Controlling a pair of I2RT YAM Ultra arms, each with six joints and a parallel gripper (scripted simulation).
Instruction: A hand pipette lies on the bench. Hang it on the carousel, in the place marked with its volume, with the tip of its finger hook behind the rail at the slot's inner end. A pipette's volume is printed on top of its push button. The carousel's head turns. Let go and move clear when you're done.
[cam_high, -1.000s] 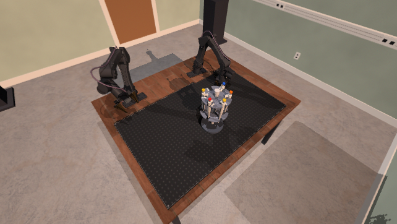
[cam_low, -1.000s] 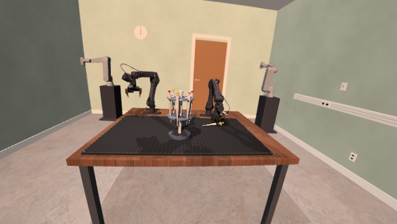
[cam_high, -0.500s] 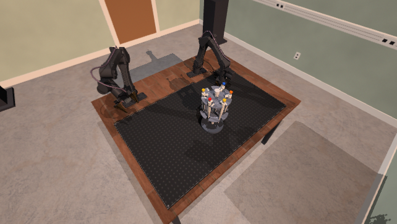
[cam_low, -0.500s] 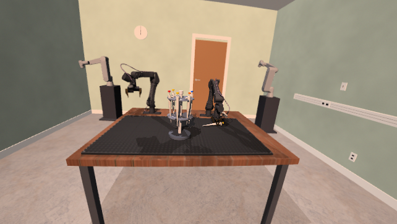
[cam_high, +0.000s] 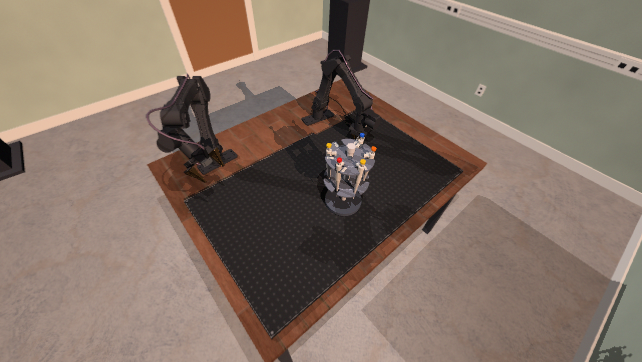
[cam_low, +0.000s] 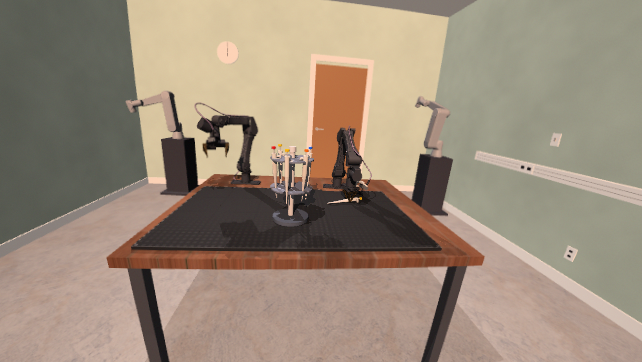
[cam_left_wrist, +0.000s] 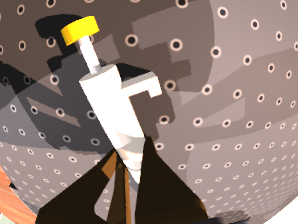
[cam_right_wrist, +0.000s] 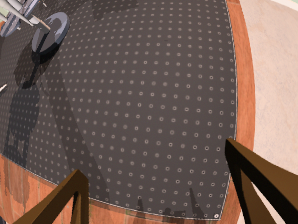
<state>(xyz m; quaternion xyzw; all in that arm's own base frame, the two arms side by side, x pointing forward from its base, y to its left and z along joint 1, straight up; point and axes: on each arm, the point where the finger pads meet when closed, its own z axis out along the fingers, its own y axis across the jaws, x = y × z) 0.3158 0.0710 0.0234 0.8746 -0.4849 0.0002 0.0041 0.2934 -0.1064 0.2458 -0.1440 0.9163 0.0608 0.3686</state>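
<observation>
The pipette is 2 cm ahead of my left hand and 1 cm to the right of it.
</observation>
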